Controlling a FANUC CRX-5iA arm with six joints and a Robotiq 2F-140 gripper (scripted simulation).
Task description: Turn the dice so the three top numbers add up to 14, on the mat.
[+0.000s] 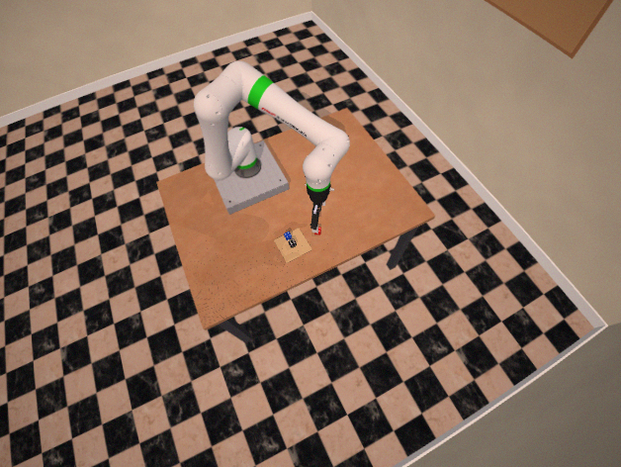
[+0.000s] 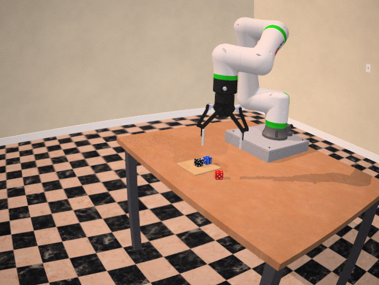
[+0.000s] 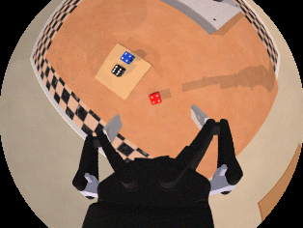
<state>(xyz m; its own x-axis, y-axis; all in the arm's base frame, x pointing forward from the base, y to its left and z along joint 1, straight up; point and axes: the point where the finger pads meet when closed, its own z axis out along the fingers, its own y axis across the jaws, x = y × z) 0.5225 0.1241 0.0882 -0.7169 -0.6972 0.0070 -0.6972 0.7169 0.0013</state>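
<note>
Now: the red die 140 mm below my hand and 10 mm to the right of it. Round my hand: blue die (140 mm to the right, 130 mm below, 60 mm behind); tan mat (150 mm to the right, 150 mm below, 10 mm behind); black die (150 mm to the right, 130 mm below, 10 mm behind).
</note>
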